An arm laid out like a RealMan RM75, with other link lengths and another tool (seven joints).
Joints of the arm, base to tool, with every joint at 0 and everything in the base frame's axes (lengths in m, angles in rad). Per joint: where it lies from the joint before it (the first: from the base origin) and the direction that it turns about. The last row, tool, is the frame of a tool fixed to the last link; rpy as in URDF.
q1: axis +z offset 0 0 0.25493
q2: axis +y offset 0 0 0
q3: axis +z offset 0 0 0.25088
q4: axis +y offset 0 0 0
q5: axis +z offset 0 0 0.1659
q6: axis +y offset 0 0 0
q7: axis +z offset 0 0 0.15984
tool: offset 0.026 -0.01 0.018 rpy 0 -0.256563 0.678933
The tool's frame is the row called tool.
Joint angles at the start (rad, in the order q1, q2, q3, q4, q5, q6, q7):
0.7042, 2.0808, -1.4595, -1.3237, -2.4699, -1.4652, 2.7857
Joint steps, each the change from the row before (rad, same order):
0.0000, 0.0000, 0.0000, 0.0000, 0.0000, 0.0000, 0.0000
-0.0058, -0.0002, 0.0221, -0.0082, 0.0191, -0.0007, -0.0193
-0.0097, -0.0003, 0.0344, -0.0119, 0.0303, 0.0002, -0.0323
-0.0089, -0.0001, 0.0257, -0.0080, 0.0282, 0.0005, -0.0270
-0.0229, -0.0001, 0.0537, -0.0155, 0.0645, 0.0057, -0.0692
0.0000, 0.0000, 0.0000, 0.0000, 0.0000, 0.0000, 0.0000
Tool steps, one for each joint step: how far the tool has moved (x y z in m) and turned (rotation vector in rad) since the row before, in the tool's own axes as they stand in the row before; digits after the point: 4 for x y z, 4 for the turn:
0.0000, 0.0000, 0.0000, 0.0000, 0.0000, 0.0000
-0.0023, 0.0014, -0.0017, -0.0257, -0.0094, 0.0068
-0.0037, 0.0019, -0.0026, -0.0403, -0.0168, 0.0090
-0.0024, 0.0018, -0.0020, -0.0345, -0.0121, 0.0071
-0.0054, 0.0031, -0.0042, -0.0773, -0.0330, 0.0069
0.0000, 0.0000, 0.0000, 0.0000, 0.0000, 0.0000

